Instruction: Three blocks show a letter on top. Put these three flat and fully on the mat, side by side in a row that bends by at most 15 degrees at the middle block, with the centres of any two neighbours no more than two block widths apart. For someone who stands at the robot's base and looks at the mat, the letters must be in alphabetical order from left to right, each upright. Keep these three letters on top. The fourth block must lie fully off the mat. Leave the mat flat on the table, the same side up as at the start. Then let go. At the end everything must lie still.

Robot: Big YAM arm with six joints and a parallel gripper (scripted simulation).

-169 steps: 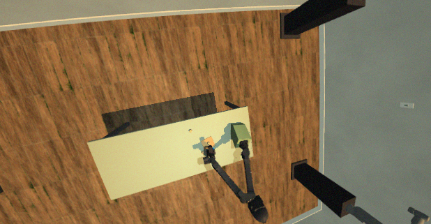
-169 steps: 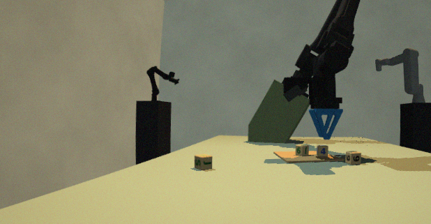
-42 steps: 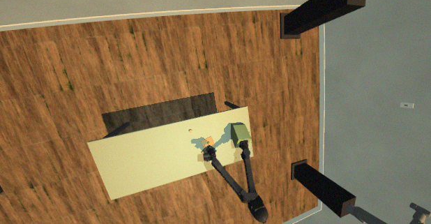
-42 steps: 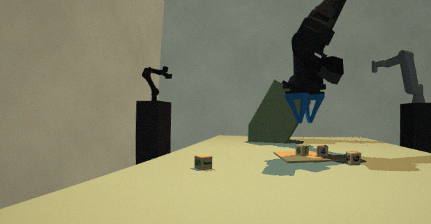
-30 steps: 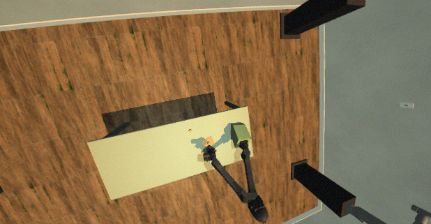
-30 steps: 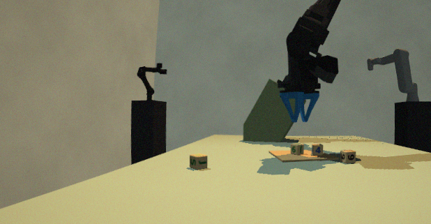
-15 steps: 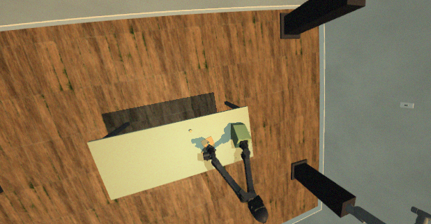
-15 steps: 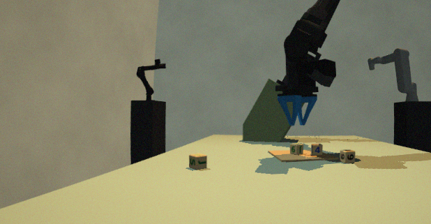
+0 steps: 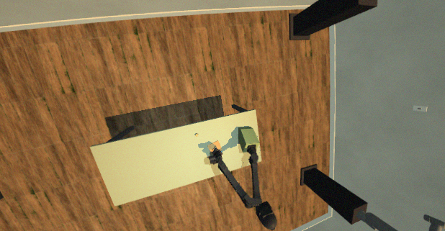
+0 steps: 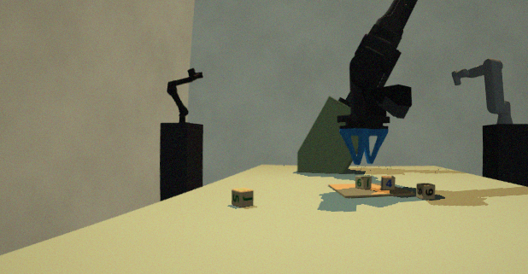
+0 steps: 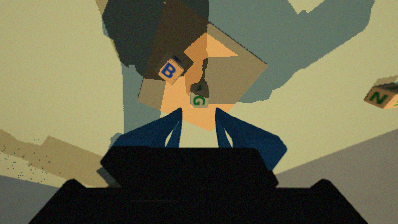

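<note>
Right now the orange mat is 6 cm below my hand, 1 cm to the left of it and 1 cm ahead of it. Round my hand: block (5 cm to the left, 5 cm below).
</note>
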